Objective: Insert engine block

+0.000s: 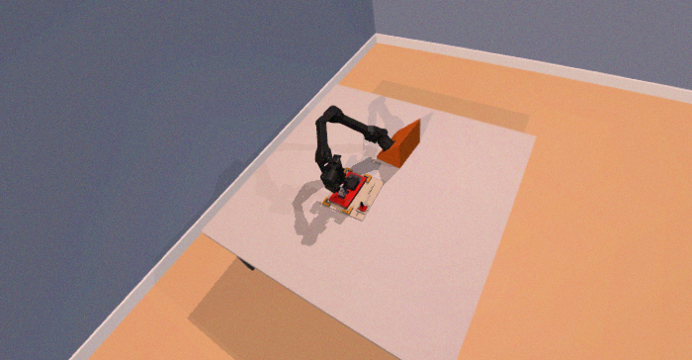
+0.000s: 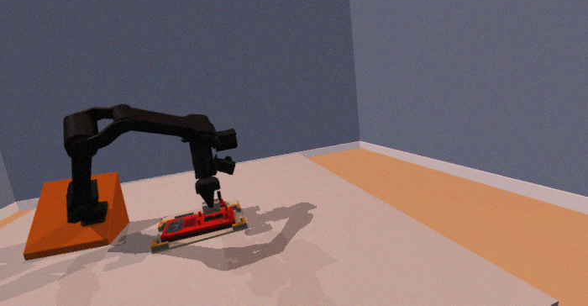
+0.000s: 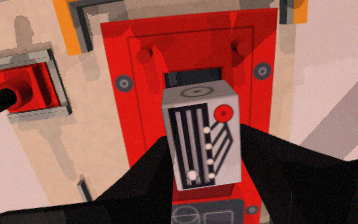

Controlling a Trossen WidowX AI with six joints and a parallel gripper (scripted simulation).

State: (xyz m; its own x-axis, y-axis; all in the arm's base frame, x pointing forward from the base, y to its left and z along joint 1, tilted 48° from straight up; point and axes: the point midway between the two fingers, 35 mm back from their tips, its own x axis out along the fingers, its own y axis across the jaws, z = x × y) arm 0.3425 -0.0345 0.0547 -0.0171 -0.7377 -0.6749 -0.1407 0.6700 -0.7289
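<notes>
My gripper tip is 10 mm above the grey engine block. From my gripper tip the other things lie so: grey clamp cradle 50 mm below, 30 mm behind, 20 mm to the left.
</notes>
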